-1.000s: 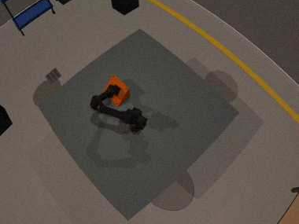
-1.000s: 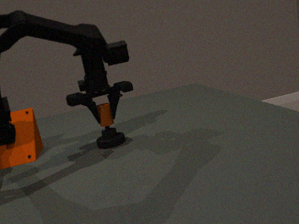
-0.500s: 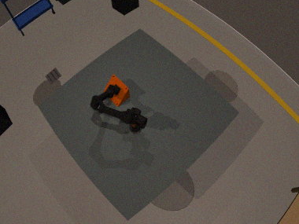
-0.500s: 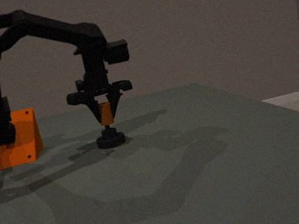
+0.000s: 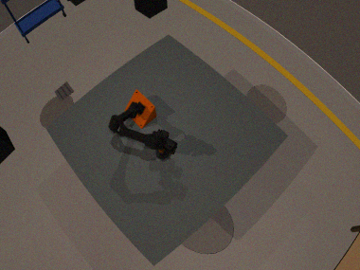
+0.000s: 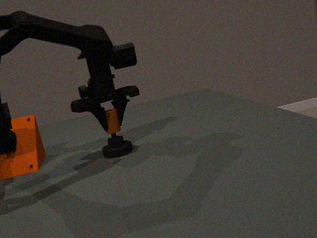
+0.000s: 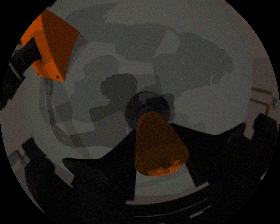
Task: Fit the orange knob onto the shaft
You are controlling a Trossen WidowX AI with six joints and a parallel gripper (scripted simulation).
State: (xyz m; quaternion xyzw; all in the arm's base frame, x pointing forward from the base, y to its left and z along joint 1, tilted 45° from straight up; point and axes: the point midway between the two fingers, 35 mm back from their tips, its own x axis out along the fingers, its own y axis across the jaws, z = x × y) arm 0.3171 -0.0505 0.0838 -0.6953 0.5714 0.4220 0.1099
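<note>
Now: the knob 2 cm above my gripper tip. The rest, counted from my gripper tip: dark pedestal 4 cm below.
</note>
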